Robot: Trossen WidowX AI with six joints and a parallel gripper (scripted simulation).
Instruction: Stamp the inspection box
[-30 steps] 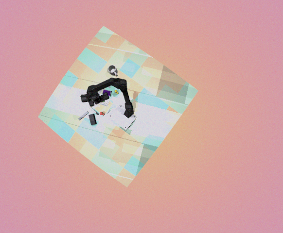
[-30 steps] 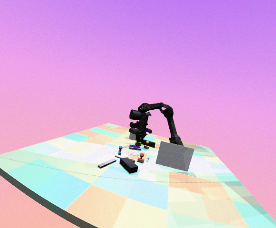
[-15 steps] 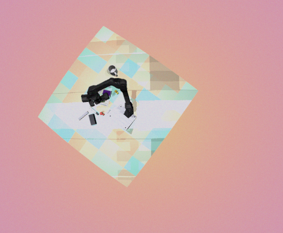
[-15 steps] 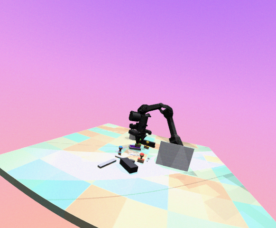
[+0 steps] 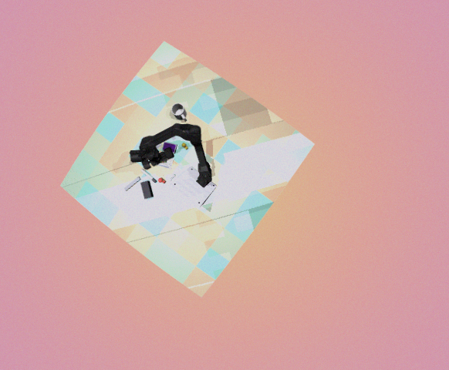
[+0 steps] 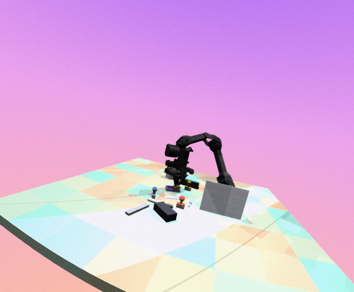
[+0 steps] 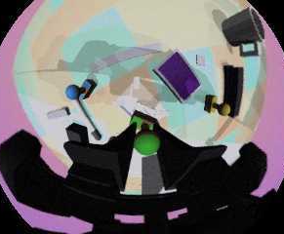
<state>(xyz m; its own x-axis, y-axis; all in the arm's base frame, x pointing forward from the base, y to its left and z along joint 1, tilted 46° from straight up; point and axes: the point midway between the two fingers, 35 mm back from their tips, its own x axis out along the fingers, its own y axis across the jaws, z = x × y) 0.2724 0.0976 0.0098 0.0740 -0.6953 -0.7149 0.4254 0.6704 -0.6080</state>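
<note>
My gripper tip is 7 cm above the white card. Also, from my gripper tip: red-knobbed stamp: 7 cm behind, 10 cm to the left, 5 cm below; green-knobbed stamp: right at my gripper tip; purple ink pad: 4 cm ahead, 9 cm to the right, 6 cm below.
</note>
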